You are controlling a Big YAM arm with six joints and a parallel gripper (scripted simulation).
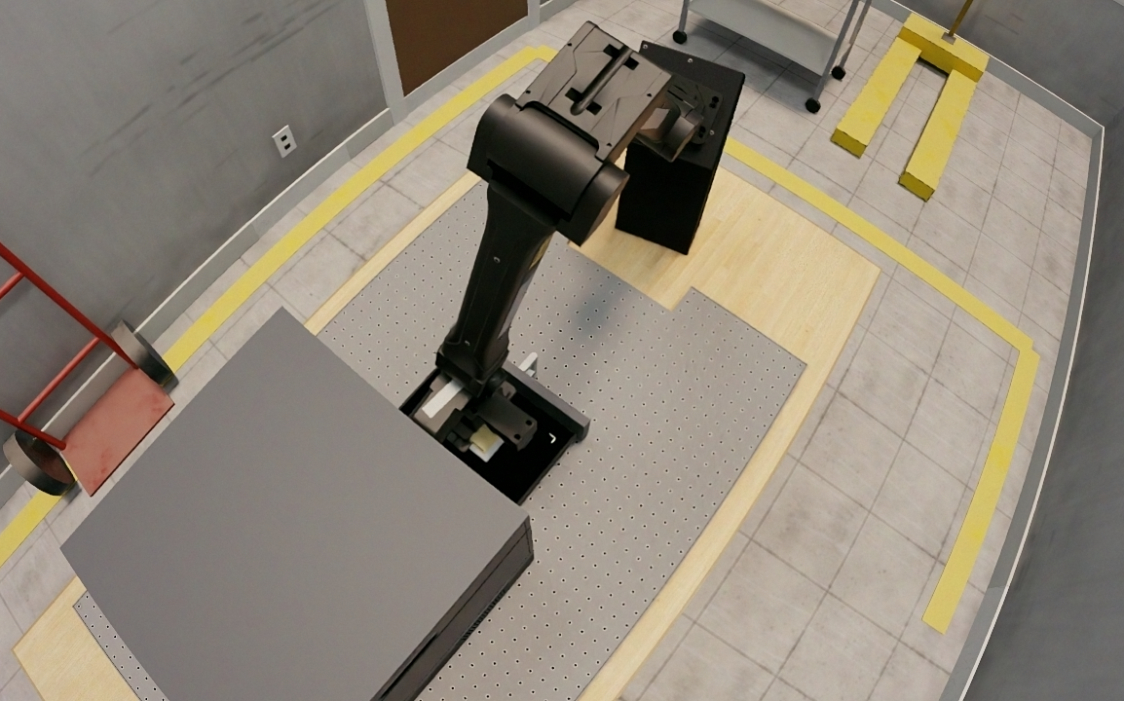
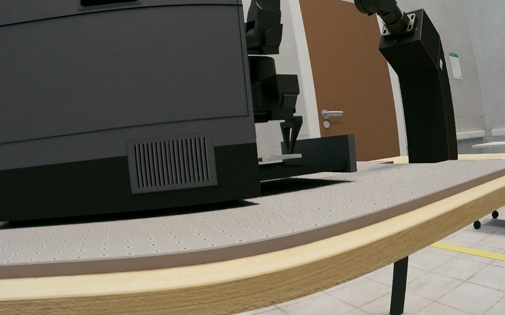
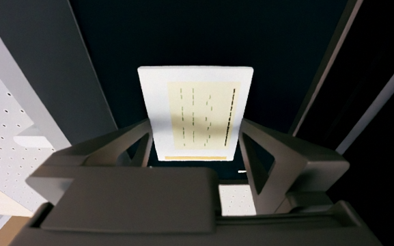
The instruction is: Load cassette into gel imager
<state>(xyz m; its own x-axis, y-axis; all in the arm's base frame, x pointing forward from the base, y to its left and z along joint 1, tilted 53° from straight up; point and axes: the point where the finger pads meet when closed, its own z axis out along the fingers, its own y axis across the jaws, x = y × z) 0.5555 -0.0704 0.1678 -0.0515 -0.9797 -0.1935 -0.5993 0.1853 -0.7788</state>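
Right now the drawer is 10 mm below my hand and 10 mm ahead of it. Round my hand: finished cassette (10 mm to the right).
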